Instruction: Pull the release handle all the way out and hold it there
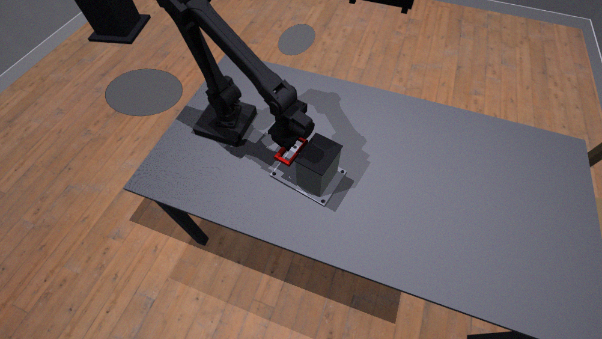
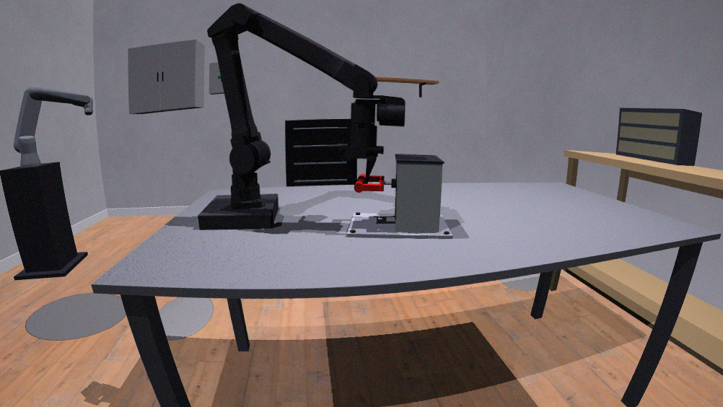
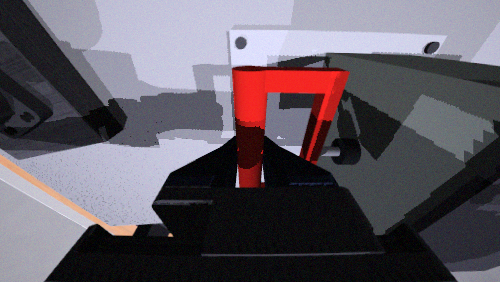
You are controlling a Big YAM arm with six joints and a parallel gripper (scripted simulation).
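The bolted base plate is 9 cm ahead of my hand, 4 cm to the right of it and 10 cm below it.
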